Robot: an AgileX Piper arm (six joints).
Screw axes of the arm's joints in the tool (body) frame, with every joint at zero. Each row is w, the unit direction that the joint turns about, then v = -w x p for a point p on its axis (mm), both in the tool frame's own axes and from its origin. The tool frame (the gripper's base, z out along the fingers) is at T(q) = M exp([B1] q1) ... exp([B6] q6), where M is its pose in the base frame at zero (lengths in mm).
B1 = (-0.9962, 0, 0.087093, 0.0, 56.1, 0.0)
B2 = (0, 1, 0, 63.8, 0.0, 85.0)
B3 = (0, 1, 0, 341.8, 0.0, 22.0)
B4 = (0, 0, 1, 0.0, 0.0, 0.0)
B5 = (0, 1, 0, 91.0, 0.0, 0.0)
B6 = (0, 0, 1, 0.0, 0.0, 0.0)
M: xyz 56.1 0.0 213.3 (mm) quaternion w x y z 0.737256 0 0.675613 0
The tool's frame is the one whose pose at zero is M.
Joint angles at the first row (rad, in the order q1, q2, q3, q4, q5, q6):
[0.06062 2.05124 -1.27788 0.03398 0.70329 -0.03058]
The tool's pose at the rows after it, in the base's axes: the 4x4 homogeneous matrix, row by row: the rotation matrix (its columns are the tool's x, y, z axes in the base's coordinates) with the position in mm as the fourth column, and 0 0 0 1 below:
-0.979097, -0.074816, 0.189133, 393.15; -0.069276, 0.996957, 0.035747, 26.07; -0.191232, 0.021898, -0.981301, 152.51; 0, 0, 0, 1
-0.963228, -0.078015, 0.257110, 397.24; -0.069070, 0.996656, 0.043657, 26.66; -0.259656, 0.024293, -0.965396, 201.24; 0, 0, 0, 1
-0.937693, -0.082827, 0.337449, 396.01; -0.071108, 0.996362, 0.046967, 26.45; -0.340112, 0.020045, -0.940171, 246.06; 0, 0, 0, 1
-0.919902, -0.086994, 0.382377, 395.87; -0.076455, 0.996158, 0.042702, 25.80; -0.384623, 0.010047, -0.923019, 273.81; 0, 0, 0, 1
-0.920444, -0.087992, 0.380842, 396.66; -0.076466, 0.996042, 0.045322, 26.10; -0.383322, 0.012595, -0.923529, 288.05; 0, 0, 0, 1
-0.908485, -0.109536, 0.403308, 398.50; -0.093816, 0.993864, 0.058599, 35.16; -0.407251, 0.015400, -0.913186, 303.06; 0, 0, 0, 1
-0.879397, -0.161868, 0.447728, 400.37; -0.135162, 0.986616, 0.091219, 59.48; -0.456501, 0.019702, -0.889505, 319.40; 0, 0, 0, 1
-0.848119, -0.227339, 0.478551, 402.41; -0.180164, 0.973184, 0.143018, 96.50; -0.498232, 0.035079, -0.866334, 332.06; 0, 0, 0, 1
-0.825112, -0.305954, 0.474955, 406.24; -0.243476, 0.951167, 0.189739, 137.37; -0.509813, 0.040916, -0.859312, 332.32; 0, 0, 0, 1
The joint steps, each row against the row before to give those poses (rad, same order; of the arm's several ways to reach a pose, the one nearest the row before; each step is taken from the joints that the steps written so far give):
[0.00000 -0.03925 -0.06175 0.00000 0.09046 -0.00309]
[-0.00001 -0.07472 -0.08346 0.00231 0.08800 -0.00001]
[0.00002 -0.07013 -0.06815 -0.00345 0.05391 0.00003]
[-0.00001 -0.02993 -0.06150 -0.00939 0.04351 -0.00002]
[0.00001 -0.00087 -0.05569 0.00229 0.05804 0.00002]
[0.02163 0.00001 -0.05592 0.00311 0.02992 0.00086]
[0.05910 0.00259 -0.06012 0.00220 0.00279 0.00796]
[0.08721 0.02438 -0.07766 0.00405 0.00499 0.02483]
[0.09094 0.05791 -0.08556 -0.00016 0.01373 0.01183]

